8 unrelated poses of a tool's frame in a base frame.
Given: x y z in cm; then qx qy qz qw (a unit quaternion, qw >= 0).
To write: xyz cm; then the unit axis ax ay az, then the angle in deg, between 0 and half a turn. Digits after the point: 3 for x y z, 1 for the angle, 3 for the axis.
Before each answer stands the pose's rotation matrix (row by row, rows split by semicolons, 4 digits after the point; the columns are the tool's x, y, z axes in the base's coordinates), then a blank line. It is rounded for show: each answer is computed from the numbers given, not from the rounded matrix.
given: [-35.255, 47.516, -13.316, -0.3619, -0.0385, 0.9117, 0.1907]
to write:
-0.6653 -0.3199 -0.6746; 0.3756 -0.9243 0.0678; -0.6452 -0.2082 0.7351

[-35.255, 47.516, -13.316, -0.369, -0.039, 0.929, 158.0]
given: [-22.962, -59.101, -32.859, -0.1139, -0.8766, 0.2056, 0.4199]
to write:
-0.6214 0.0270 -0.7830; 0.3724 0.8895 -0.2648; 0.6893 -0.4561 -0.5628

[-22.962, -59.101, -32.859, -0.126, -0.966, 0.227, 130.3]
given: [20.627, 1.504, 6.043, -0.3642, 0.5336, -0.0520, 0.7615]
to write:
0.4251 -0.3095 0.8506; -0.4679 0.7293 0.4992; -0.7748 -0.6102 0.1652

[20.627, 1.504, 6.043, -0.562, 0.823, -0.080, 80.8]
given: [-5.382, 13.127, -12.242, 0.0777, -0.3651, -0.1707, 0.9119]
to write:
0.6751 0.2546 -0.6924; -0.3680 0.9297 -0.0171; 0.6393 0.2663 0.7213

[-5.382, 13.127, -12.242, 0.189, -0.889, -0.416, 48.5]
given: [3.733, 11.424, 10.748, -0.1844, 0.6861, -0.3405, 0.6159]
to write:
-0.1733 0.1664 0.9707; -0.6725 0.7001 -0.2401; -0.7196 -0.6944 -0.0095

[3.733, 11.424, 10.748, -0.234, 0.871, -0.432, 104.0]
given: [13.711, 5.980, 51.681, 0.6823, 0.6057, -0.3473, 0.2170]
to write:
0.0251 0.9772 -0.2110; 0.6757 -0.1722 -0.7168; -0.7367 -0.1246 -0.6646

[13.711, 5.980, 51.681, 0.699, 0.620, -0.356, 154.9]
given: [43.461, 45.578, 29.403, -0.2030, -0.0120, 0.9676, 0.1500]
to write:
-0.8726 -0.2854 -0.3964; 0.2951 -0.9547 0.0377; -0.3892 -0.0841 0.9173

[43.461, 45.578, 29.403, -0.205, -0.012, 0.979, 162.7]
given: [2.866, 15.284, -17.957, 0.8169, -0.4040, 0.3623, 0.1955]
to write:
0.4111 -0.8017 0.4340; -0.5184 -0.5971 -0.6121; 0.7499 0.0267 -0.6610

[2.866, 15.284, -17.957, 0.833, -0.412, 0.369, 157.5]
